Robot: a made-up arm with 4 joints.
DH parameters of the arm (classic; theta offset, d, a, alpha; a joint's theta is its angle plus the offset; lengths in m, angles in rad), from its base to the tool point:
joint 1: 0 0.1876 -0.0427 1.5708
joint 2: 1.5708 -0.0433 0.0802 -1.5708
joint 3: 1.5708 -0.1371 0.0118 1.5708
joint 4: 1.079 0 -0.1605 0
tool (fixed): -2.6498 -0.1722 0 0
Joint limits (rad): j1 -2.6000..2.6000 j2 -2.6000..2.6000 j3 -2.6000..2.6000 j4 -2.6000..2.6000
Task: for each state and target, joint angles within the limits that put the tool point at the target. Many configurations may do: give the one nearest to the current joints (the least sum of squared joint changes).
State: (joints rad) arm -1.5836 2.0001 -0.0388 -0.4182
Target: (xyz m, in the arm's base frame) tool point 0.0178 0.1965 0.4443
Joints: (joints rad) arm -1.6054 2.4438 -0.1279 0.0644
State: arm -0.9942 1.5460 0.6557 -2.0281
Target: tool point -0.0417 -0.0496 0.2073
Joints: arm -1.1248 1.9137 0.2400 -2.1636
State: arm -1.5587 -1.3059 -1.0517 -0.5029
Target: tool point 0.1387 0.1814 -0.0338
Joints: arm -1.4935 -1.7120 -1.1401 -0.4061
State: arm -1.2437 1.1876 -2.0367 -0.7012
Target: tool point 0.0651 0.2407 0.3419
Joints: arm -0.3659 1.5722 -1.8344 -0.9718
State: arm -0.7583 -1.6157 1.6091 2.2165
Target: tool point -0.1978 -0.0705 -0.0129
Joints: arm -0.5617 -1.9174 1.8643 1.5330
